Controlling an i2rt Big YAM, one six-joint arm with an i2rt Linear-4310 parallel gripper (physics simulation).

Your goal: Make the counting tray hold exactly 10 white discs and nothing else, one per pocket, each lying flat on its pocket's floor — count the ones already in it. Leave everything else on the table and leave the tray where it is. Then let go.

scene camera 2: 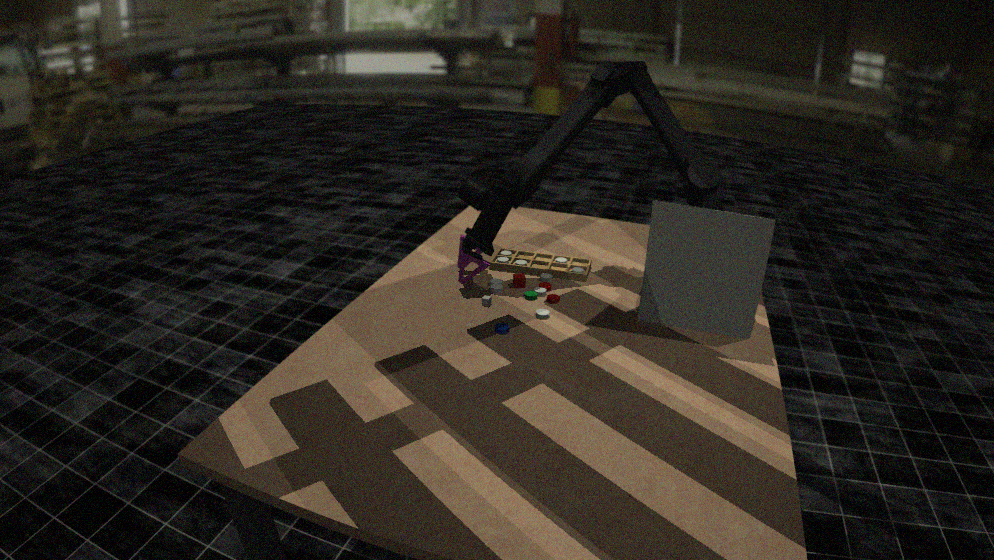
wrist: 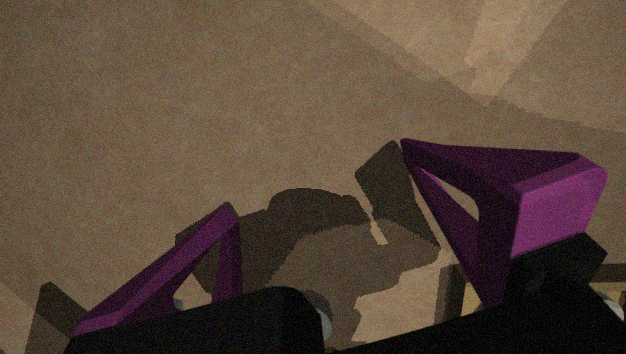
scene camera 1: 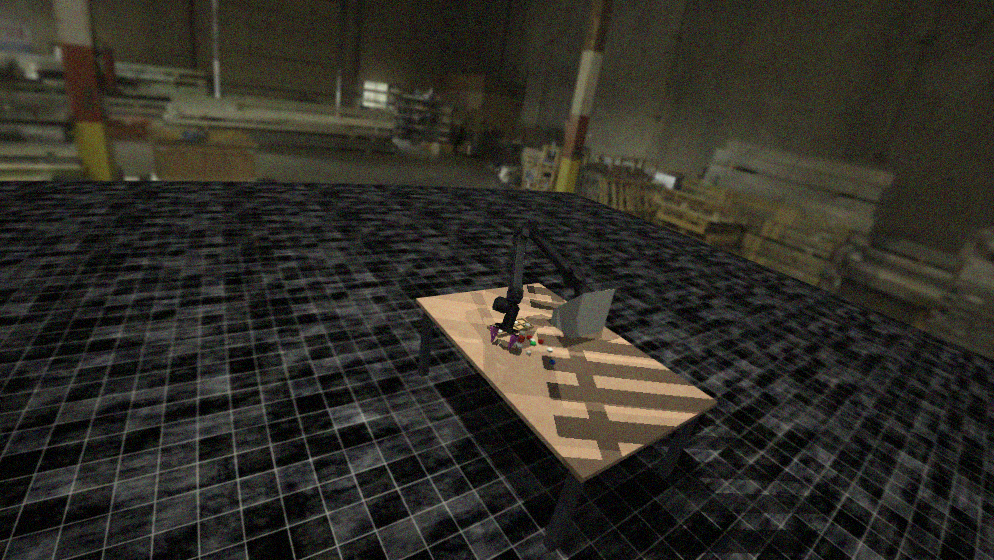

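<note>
The counting tray (scene camera 2: 549, 271) (wrist: 447, 295) stands behind the loose pieces. White discs (scene camera 2: 520, 262) (scene camera 2: 561, 259) show in several of its pockets, and other pockets look empty; shade hides the exact count. Loose on the table are a white disc (scene camera 1: 549, 349) (scene camera 2: 542, 313), another (scene camera 2: 541, 291) by the red and green discs, and greyish, shaded discs (scene camera 2: 495, 284) (scene camera 2: 546, 276) near the tray. My gripper (scene camera 1: 503, 344) (scene camera 2: 473, 274) (wrist: 312, 183) is open and empty, fingers wide apart, low over the table beside the tray's left end. In the wrist view a pale disc (wrist: 326, 322) is partly hidden by the gripper body.
A red block (scene camera 2: 519, 280), red discs (scene camera 2: 544, 285) (scene camera 2: 552, 298), a green disc (scene camera 1: 533, 342) (scene camera 2: 530, 295), a blue piece (scene camera 1: 551, 361) (scene camera 2: 502, 328) and a small white cube (scene camera 2: 486, 300) lie in front of the tray. A tall grey panel (scene camera 1: 587, 316) (scene camera 2: 706, 271) stands at the right.
</note>
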